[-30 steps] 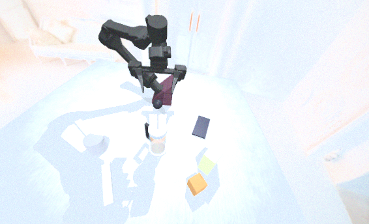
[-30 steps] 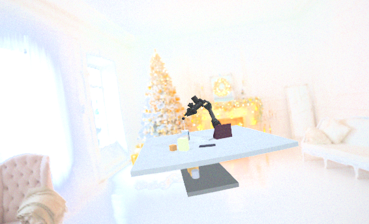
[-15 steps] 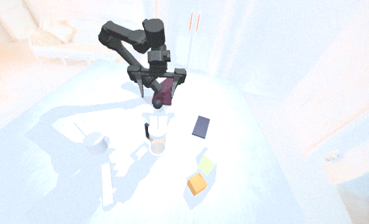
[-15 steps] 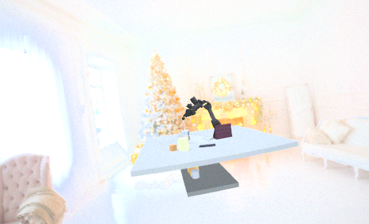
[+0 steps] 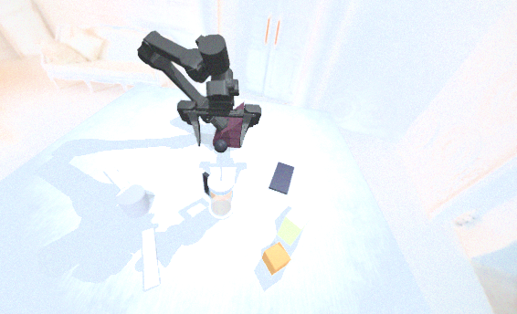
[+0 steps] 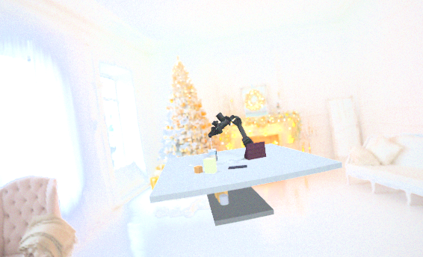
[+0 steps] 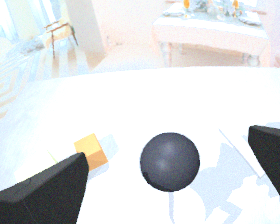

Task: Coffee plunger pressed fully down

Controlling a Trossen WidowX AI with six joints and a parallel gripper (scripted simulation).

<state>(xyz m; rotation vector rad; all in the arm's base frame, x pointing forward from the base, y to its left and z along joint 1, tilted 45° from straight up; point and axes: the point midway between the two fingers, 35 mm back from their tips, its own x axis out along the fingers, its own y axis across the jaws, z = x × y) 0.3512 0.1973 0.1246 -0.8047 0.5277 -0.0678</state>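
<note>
Right now the coffee press is 20 mm behind my gripper tip, 10 mm to the right of it and 140 mm below it. Round my gripper tip: dark flat block 170 mm behind, 220 mm to the left, 260 mm below; orange cube 140 mm ahead, 170 mm to the left, 240 mm below; yellow-green block 50 mm ahead, 230 mm to the left, 210 mm below.
</note>
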